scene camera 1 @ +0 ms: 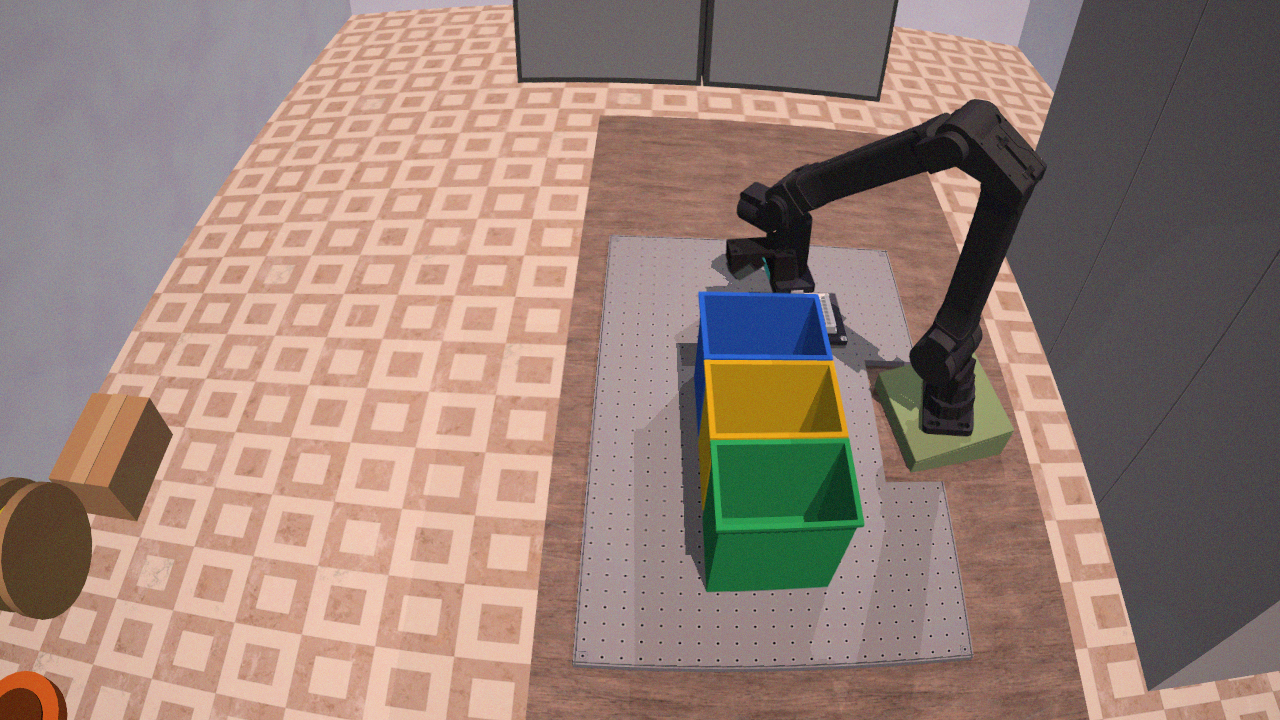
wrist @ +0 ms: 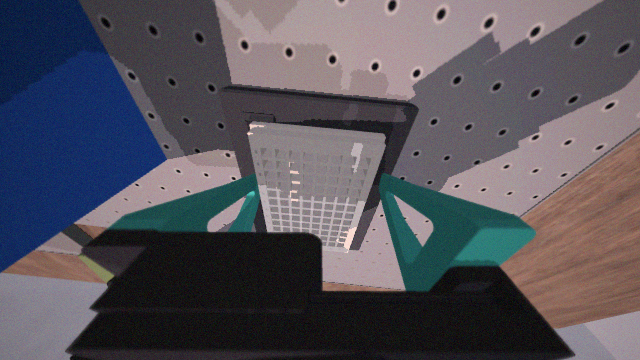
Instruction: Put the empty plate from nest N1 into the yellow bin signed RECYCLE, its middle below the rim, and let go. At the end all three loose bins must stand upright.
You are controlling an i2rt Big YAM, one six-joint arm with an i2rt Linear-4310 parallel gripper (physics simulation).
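Frame: origin at the arm's base, x ahead, y left, z up, level; millimetres.
Where they show: gripper, fingertip midpoint: (wrist: pixel 320 180); arm's base, origin of the base link: (scene camera 1: pixel 947 404).
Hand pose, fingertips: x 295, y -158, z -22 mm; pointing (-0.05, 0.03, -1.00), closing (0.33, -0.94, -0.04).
Things, the pixels of their top centre, and the offset from my fingertips. Level surfaces: height alone.
- pale gridded plate, middle of its top: (wrist: pixel 311 209) (scene camera 1: pixel 798 309) 2 mm right, 23 mm back, 11 mm up
- dark nest, middle of its top: (wrist: pixel 312 199) (scene camera 1: pixel 797 314) 1 mm right, 24 mm back, 0 mm up
- yellow bin, middle of its top: (scene camera 1: pixel 775 397) 336 mm left, 5 mm back, 165 mm up
- upright blue bin, middle of its top: (scene camera 1: pixel 764 324) 207 mm left, 28 mm ahead, 165 mm up
- upright green bin, middle of its top: (scene camera 1: pixel 787 482) 464 mm left, 38 mm back, 165 mm up
- perforated grey board, its level: 15 mm down
The pale gridded plate (scene camera 1: pixel 827 313) (wrist: pixel 315 175) lies in a dark nest (scene camera 1: pixel 839 339) (wrist: pixel 320 107) behind and right of the blue bin in the scene view. No N1 label is readable. My gripper (wrist: pixel 320 180) is open and empty. In the wrist view its teal fingertips appear one on each side of the plate; their exact height is unclear. In the scene view the fingertips are hidden. The yellow bin (scene camera 1: pixel 774 394) stands upright between the upright blue bin (scene camera 1: pixel 760 322) (wrist: pixel 75 140) and the upright green bin (scene camera 1: pixel 774 559). The RECYCLE sign does not show.
The bins stand close together in a row on the perforated grey board (scene camera 1: pixel 644 617) (wrist: pixel 310 25). The blue bin's wall rises beside the nest and gripper. The arm's green base block (scene camera 1: pixel 984 438) is right of the yellow bin. A dark cabinet (scene camera 1: pixel 1154 340) stands further right.
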